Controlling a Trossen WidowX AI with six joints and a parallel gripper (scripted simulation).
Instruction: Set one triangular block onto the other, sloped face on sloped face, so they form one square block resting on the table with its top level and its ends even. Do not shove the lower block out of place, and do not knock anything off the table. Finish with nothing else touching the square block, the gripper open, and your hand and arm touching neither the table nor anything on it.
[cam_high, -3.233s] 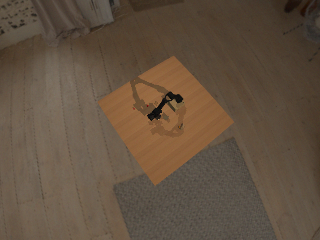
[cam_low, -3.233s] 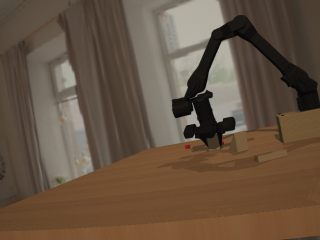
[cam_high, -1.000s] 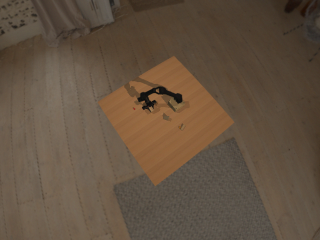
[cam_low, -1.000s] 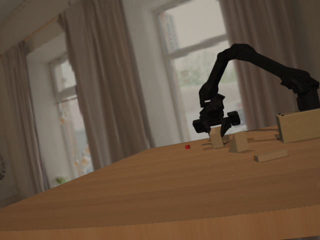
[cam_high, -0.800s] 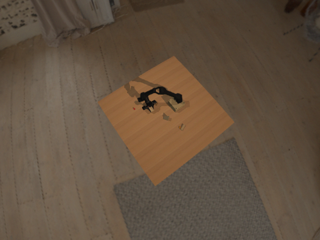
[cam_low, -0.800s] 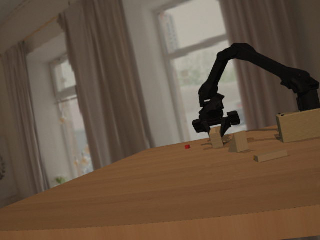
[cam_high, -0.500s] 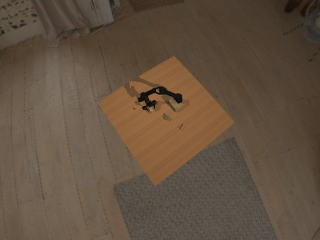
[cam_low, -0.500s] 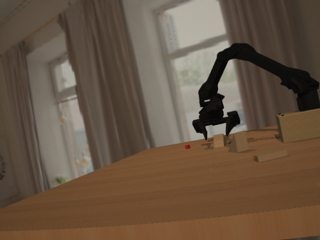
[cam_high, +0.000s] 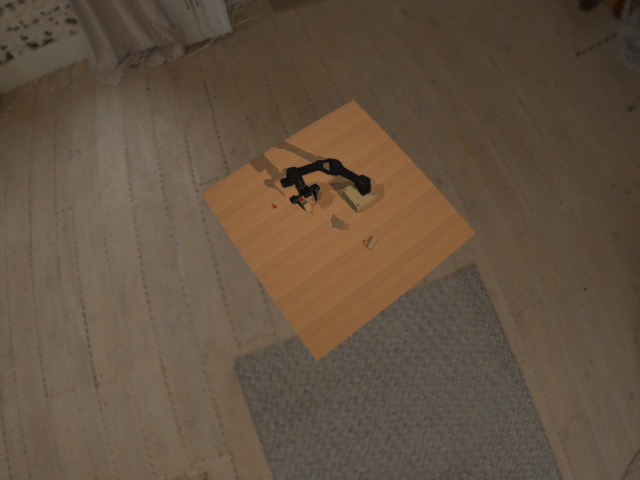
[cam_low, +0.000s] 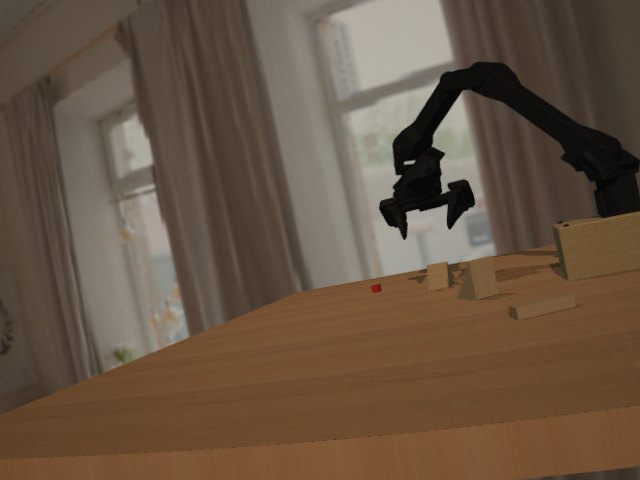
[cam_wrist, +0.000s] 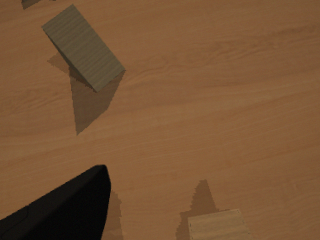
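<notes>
Right now the tan piece is 10 cm behind my gripper tip, 8 cm to the right of it and 11 cm below it.
</notes>
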